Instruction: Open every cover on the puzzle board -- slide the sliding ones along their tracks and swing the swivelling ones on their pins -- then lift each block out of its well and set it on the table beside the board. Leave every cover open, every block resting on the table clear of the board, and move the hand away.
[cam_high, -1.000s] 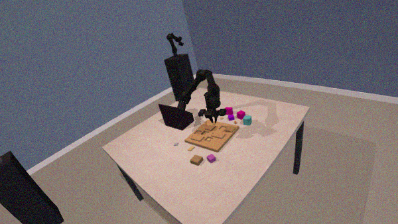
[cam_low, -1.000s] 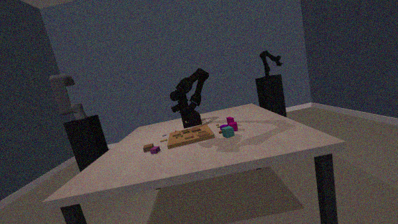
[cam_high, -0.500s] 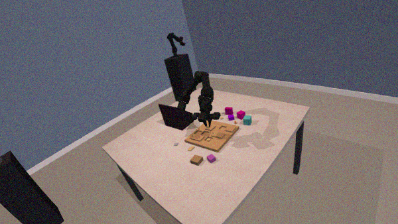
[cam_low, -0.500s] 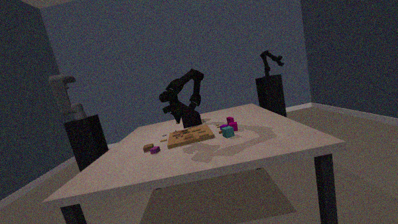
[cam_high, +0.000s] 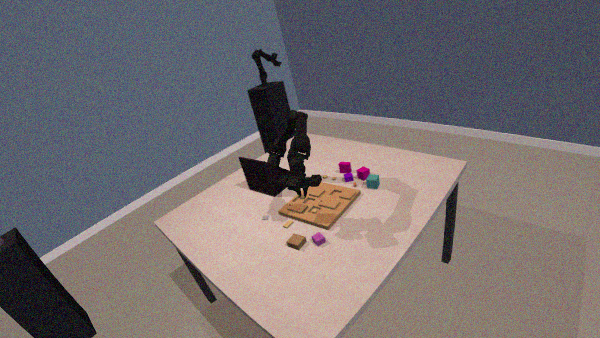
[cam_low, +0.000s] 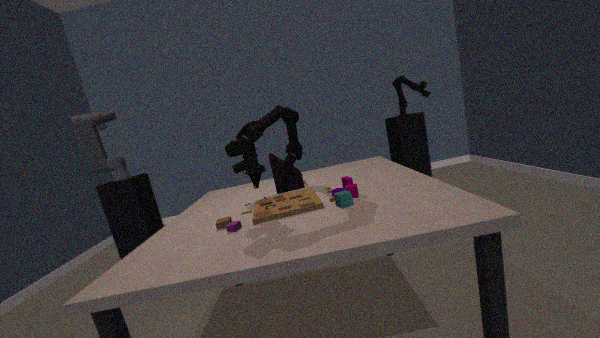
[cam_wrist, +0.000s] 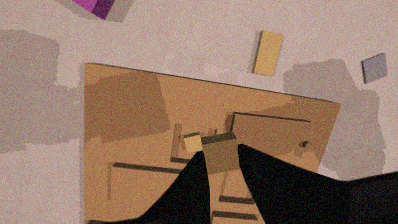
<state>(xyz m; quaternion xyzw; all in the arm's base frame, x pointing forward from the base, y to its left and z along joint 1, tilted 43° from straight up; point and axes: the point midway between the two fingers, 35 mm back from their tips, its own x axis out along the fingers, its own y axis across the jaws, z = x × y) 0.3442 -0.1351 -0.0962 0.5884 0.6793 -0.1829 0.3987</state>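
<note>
Now: gripper tip 21 cm past the tiny grey block, 9 cm to the left of it and 12 cm above it. Round my gripper tip: small orange block (7 cm ahead, 31 cm to the left, 12 cm below); then brown block (6 cm ahead, 16 cm to the right, 11 cm below); then teal block (16 cm ahead, 34 cm to the left, 10 cm below).
</note>
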